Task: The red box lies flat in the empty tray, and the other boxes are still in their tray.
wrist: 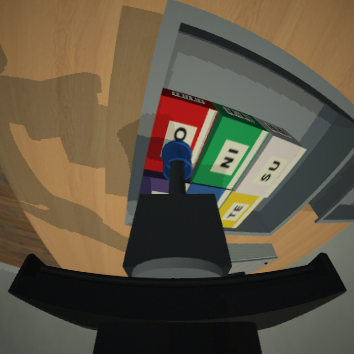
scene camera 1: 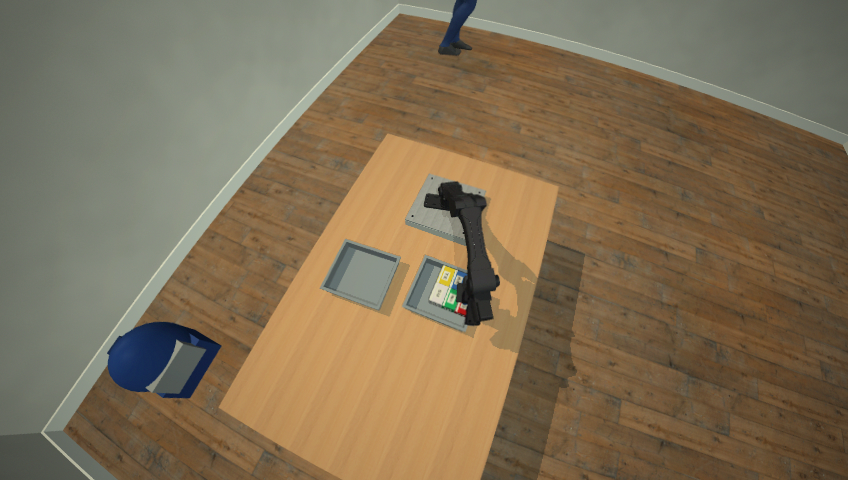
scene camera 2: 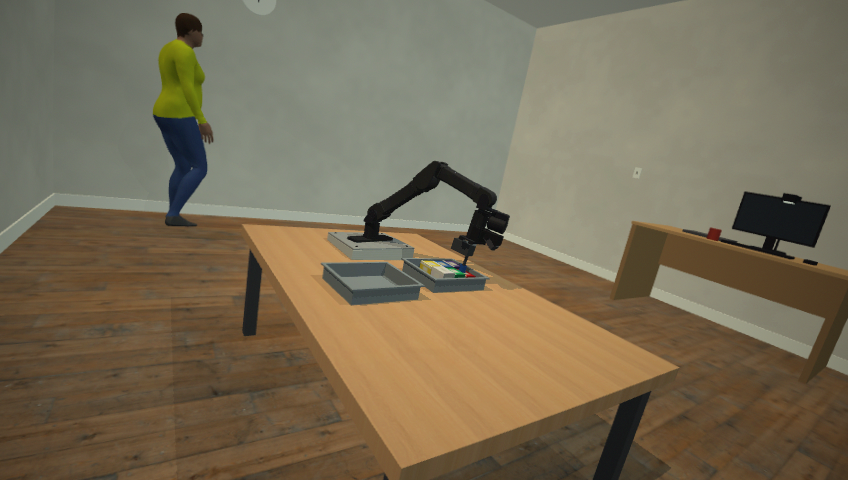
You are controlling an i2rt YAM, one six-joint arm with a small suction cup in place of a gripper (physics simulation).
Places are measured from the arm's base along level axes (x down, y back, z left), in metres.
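Pixels of known places: hand, its tool point: (wrist: 176, 149) (scene camera 2: 460, 273); arm's base, origin of its link: (scene camera 1: 447, 203) (scene camera 2: 370, 239).
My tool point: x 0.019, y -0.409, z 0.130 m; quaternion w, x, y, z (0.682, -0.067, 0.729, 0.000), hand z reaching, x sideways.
Note:
Ahead of a thing's pixels: the offset from my tool point to its top centre.
The red box @[dx -0.011, dy -0.014, dz +0.001 m] (wrist: 175, 112) (scene camera 1: 461, 309) stands in the near right corner of the full grey tray @[dx -0.024, dy +0.016, dz -0.081 m] (scene camera 1: 417, 286) (scene camera 2: 441, 283) (wrist: 154, 88), packed beside a green box @[dx -0.017, dy -0.004, dz -0.049 m] (wrist: 228, 140) and a white box @[dx -0.022, dy +0.006, dz -0.100 m] (wrist: 277, 158). Yellow @[dx -0.018, dy +0.081, dz -0.085 m] (wrist: 242, 207), blue @[dx -0.018, dy +0.071, dz -0.035 m] (wrist: 207, 191) and purple @[dx -0.019, dy +0.061, dz +0.016 m] (wrist: 152, 184) boxes fill the row behind. My blue suction cup (wrist: 177, 154) (scene camera 2: 463, 260) sits on the red box's top face, over its label. The box is still level with its neighbours. The empty tray @[dx -0.024, dy +0.029, dz -0.409 m] (scene camera 1: 331, 271) (scene camera 2: 370, 292) lies to the left of the full one.
The arm's grey base plate (scene camera 1: 424, 214) (scene camera 2: 370, 248) sits behind the trays. A person (scene camera 2: 182, 119) (scene camera 1: 455, 30) walks at the far wall. A blue bin (scene camera 1: 146, 358) stands on the floor to the left. A desk (scene camera 2: 743, 262) with a monitor stands at the right wall.

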